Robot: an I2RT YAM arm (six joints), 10 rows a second.
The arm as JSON. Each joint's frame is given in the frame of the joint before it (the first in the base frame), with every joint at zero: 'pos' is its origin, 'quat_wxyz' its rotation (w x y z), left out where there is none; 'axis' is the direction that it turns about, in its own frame. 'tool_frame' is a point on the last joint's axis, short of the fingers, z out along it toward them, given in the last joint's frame.
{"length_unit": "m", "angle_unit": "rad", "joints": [
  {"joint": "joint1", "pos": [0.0, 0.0, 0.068], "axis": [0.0, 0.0, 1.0]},
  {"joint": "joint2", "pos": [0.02, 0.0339, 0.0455], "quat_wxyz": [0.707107, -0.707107, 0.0, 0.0], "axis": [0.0, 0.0, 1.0]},
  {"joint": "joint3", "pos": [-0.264, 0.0, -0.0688], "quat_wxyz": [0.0, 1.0, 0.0, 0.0], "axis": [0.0, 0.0, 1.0]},
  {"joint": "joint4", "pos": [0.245, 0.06, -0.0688], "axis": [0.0, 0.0, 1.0]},
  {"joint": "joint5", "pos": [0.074, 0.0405, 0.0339], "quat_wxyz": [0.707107, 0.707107, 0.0, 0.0], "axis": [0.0, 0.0, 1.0]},
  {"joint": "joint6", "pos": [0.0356, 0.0, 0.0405], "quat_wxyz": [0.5, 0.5, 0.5, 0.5], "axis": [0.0, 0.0, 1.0]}
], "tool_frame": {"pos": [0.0, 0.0, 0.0], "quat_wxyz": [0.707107, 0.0, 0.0, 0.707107]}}
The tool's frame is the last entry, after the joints.
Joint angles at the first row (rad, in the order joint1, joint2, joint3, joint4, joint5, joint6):
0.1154, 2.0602, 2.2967, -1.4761, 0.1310, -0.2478
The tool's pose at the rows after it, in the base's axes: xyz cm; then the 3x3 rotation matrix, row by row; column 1 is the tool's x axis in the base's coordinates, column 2 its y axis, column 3 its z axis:
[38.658, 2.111, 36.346], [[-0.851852, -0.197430, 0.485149], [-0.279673, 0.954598, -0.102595], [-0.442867, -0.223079, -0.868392]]
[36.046, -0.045, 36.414], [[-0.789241, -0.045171, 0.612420], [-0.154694, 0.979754, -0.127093], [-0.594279, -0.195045, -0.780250]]
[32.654, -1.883, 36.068], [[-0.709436, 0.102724, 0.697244], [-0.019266, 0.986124, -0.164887], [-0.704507, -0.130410, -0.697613]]
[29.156, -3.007, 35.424], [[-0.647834, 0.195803, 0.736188], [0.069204, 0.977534, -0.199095], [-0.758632, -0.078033, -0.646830]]
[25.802, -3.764, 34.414], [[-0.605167, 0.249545, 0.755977], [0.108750, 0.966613, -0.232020], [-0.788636, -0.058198, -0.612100]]
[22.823, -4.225, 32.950], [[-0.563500, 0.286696, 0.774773], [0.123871, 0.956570, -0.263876], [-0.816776, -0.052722, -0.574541]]
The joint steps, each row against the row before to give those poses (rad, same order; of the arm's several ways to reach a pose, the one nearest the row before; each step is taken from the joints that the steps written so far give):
-0.0484, -0.1793, -0.2727, 0.2647, 0.0042, 0.0218
-0.0550, -0.1881, -0.2710, 0.2446, -0.0003, 0.0790
-0.0549, -0.1804, -0.2383, 0.1834, 0.0003, 0.0968
-0.0435, -0.1557, -0.1820, 0.0962, 0.0000, 0.0634
-0.0400, -0.1431, -0.1564, 0.0587, 0.0000, 0.0187
-0.0359, -0.1354, -0.1518, 0.0637, 0.0004, -0.0004

